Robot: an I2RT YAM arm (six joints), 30 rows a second.
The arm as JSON. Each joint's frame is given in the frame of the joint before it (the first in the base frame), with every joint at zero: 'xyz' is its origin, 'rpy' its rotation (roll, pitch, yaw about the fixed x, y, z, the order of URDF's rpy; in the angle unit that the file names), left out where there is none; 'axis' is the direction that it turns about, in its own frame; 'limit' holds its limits. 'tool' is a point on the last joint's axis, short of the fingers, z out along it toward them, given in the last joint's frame.
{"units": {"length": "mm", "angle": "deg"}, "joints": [
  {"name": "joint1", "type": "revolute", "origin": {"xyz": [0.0, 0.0, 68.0]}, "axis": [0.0, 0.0, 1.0], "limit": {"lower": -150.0, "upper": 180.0}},
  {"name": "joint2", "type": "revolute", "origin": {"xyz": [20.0, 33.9, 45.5]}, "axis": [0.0, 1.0, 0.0], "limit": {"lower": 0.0, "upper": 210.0}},
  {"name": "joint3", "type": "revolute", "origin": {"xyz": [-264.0, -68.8, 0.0]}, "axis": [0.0, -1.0, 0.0], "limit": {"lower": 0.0, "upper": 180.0}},
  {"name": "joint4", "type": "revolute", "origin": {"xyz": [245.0, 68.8, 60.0]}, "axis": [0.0, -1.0, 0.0], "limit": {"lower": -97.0, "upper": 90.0}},
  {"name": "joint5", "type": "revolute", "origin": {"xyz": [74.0, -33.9, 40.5]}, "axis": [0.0, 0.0, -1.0], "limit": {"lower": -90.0, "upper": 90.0}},
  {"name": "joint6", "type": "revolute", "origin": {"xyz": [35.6, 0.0, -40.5]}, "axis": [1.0, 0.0, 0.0], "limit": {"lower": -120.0, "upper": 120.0}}
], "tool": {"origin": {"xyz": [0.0, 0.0, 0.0], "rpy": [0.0, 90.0, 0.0]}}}
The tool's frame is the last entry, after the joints.
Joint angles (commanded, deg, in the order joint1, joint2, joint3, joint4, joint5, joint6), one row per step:
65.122, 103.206, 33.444, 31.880, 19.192, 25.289
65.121, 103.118, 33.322, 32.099, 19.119, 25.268
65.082, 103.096, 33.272, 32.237, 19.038, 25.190
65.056, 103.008, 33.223, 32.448, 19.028, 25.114
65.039, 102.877, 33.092, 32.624, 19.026, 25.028
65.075, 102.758, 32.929, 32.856, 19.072, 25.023
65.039, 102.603, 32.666, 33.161, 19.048, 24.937
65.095, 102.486, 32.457, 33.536, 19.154, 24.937
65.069, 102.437, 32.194, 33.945, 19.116, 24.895
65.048, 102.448, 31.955, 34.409, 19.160, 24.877
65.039, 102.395, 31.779, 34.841, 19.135, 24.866
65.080, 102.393, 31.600, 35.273, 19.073, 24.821
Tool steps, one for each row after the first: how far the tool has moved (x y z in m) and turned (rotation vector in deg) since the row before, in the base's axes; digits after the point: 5 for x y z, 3 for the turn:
-0.00016, -0.00025, 0.00027, 0.174, -0.049, 0.069
0.00012, -0.00013, 0.00011, 0.073, -0.044, 0.070
0.00013, -0.00003, 0.00056, 0.183, -0.141, 0.026
-0.00008, -0.00039, 0.00040, 0.107, -0.120, 0.034
-0.00035, -0.00037, 0.00030, 0.156, -0.107, 0.002
-0.00021, -0.00087, 0.00018, 0.132, -0.117, 0.032
-0.00045, -0.00040, 0.00033, 0.230, -0.177, -0.029
-0.00023, -0.00076, -0.00018, 0.160, -0.085, 0.028
-0.00015, -0.00064, -0.00029, 0.172, -0.124, -0.046
-0.00012, -0.00033, 0.00022, 0.280, -0.123, 0.017
-0.00038, -0.00022, -0.00004, 0.219, -0.100, 0.116

